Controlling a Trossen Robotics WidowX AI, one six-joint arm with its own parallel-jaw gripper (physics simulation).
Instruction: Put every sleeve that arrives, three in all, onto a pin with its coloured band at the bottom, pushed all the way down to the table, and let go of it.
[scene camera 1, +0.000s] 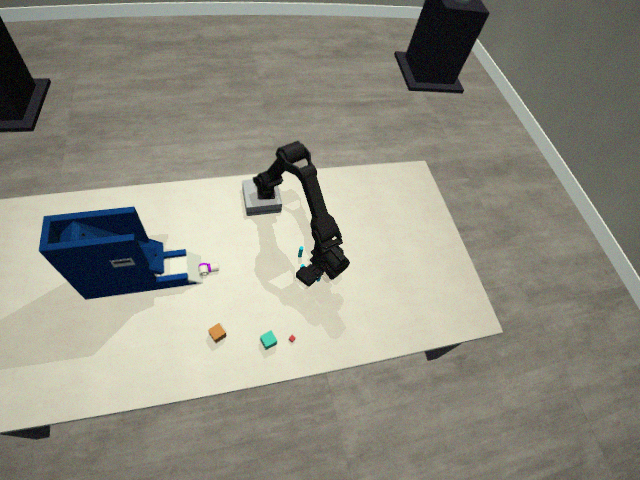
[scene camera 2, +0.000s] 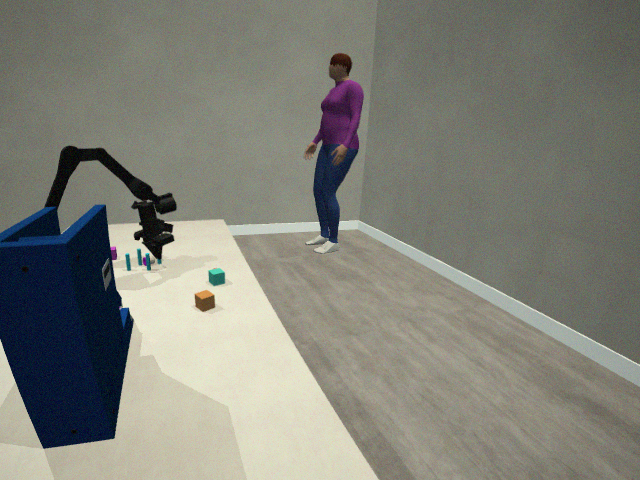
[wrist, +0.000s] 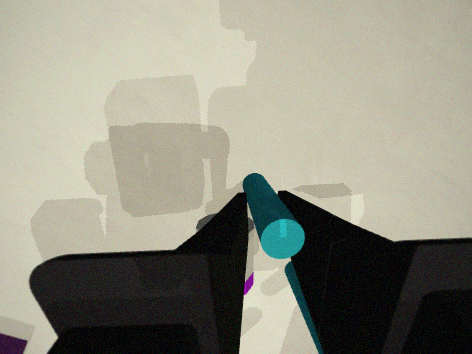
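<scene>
My gripper is low among the teal pins in the middle of the table. Its fingers stand close together, and one teal pin rises through the narrow gap between the tips and fills it. The grey sleeve with the purple band stands just left of that pin. It is mostly hidden behind the left finger and is not clamped. Another pin shows along the right finger. A second purple-banded sleeve lies at the feeder's mouth.
The blue feeder stands at the table's left. An orange cube, a teal cube and a small red cube lie near the front edge. A purple block lies behind the pins. A person stands on the floor.
</scene>
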